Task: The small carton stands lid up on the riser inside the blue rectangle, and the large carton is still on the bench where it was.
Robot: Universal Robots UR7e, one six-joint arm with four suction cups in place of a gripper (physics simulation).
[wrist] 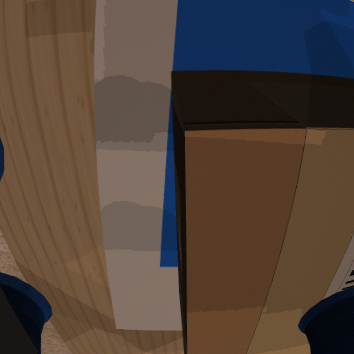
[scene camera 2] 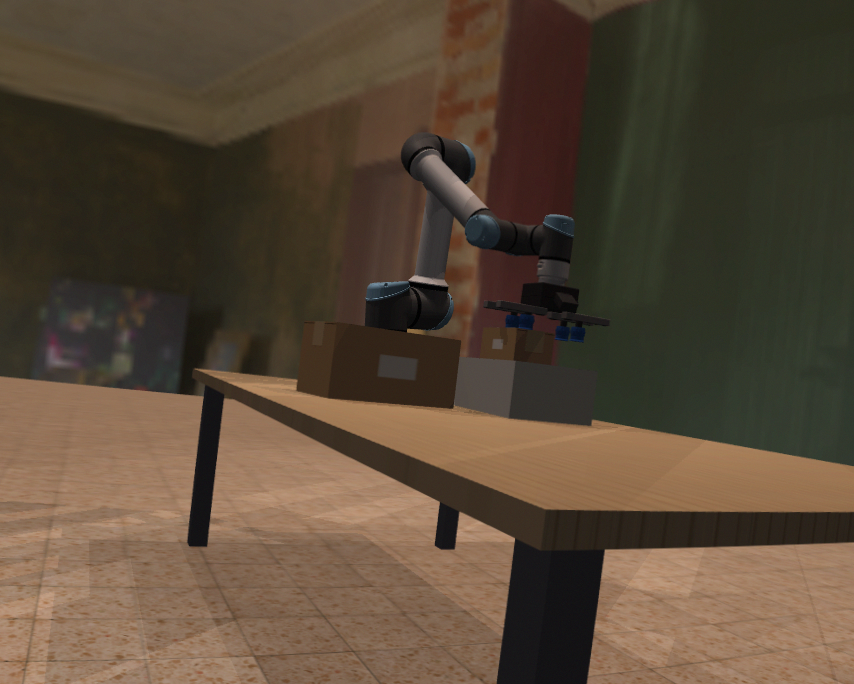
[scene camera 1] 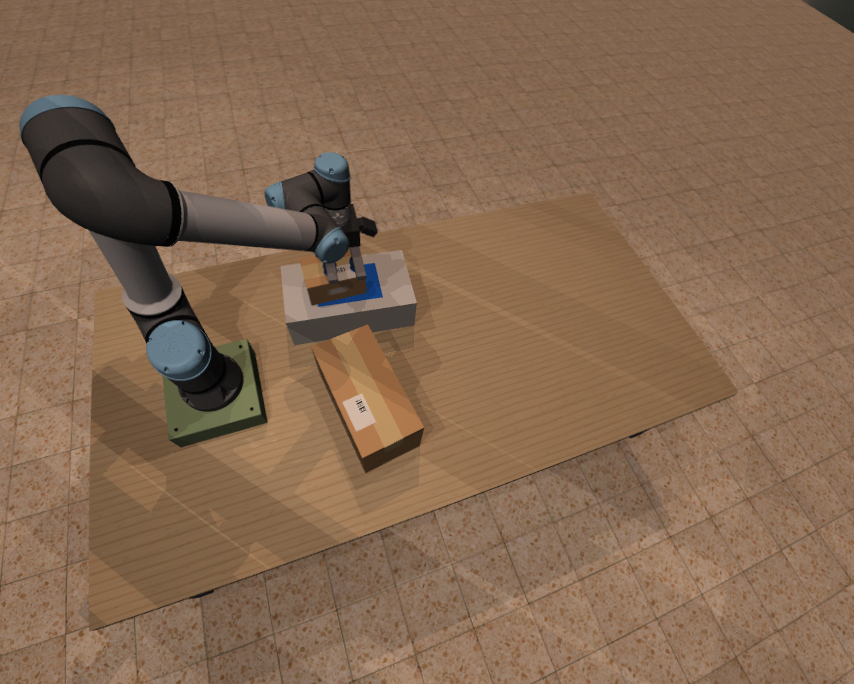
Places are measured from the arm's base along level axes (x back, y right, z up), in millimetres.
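Where they show: hand, tool point: (wrist: pixel 182 253) (scene camera 2: pixel 543 336); arm's base, link origin: (scene camera 1: pixel 212 382).
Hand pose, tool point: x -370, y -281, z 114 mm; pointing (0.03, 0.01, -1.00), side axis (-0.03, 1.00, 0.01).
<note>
Things, the pixels of their centre, and the offset from my tool point. "pt": a spot on its surface instead. Level surfaces: height alone.
- small carton, body centre: (wrist: pixel 284 247) (scene camera 2: pixel 516 346) (scene camera 1: pixel 333 276) dx +28, dy +56, dz -31 mm
- grey riser, body centre: (wrist: pixel 252 114) (scene camera 2: pixel 516 388) (scene camera 1: pixel 349 296) dx -8, dy +60, dz -130 mm
- blue rectangle, body centre: (wrist: pixel 282 149) (scene camera 1: pixel 347 284) dx -8, dy +60, dz -70 mm
- suction tool, surface spot: (scene camera 1: pixel 346 269) pt dx -9, dy +72, dz +8 mm
- large carton, body centre: (scene camera 2: pixel 379 365) (scene camera 1: pixel 366 397) dx -8, dy +395, dz -113 mm
- bench, surface height: dz -190 mm
The small carton (scene camera 1: pixel 336 291) (scene camera 2: pixel 517 345) (wrist: pixel 239 218) stands lid up on the grey riser (scene camera 1: pixel 357 320) (scene camera 2: pixel 526 391) (wrist: pixel 133 175), on the blue rectangle (scene camera 1: pixel 374 285) (wrist: pixel 246 35). Blue shows beside it on two sides in the wrist view. My suction tool (scene camera 1: pixel 346 269) (scene camera 2: pixel 548 319) hangs right over the carton's lid with its cups at or just above it. It is not gripping the carton. The large carton (scene camera 1: pixel 366 394) (scene camera 2: pixel 377 369) lies flat on the bench (scene camera 1: pixel 560 326) (scene camera 2: pixel 560 475), just in front of the riser.
The arm's green base plate (scene camera 1: pixel 244 414) sits at the bench's left side, close to the large carton. The riser stands between the base and the bench's wide right part. A tiled floor surrounds the bench.
</note>
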